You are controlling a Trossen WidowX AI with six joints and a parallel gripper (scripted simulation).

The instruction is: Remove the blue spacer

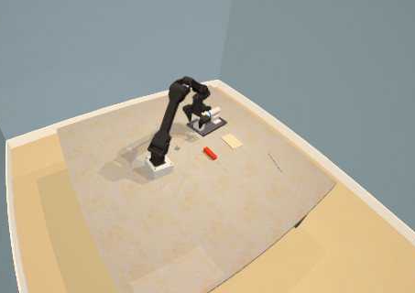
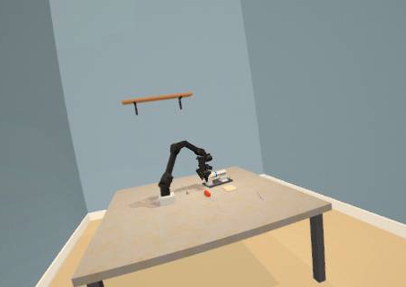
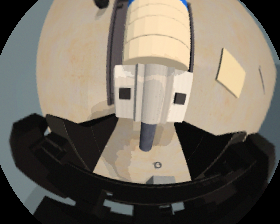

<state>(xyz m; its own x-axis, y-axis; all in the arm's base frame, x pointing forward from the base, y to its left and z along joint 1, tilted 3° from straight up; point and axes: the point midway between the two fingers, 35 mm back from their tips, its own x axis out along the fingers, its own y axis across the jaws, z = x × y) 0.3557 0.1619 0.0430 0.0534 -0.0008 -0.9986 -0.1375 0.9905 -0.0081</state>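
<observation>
My gripper tip is now 60 mm short of the cream cylinder, 30 mm below it and 10 mm to the right of it. Also, from my gripper tip: grey-blue shaft: 80 mm ahead, 30 mm above, 10 mm to the left; then tan card: 200 mm to the right, 140 mm ahead, 40 mm below; then blue spacer: 110 mm ahead, 30 mm above, 20 mm to the left.
</observation>
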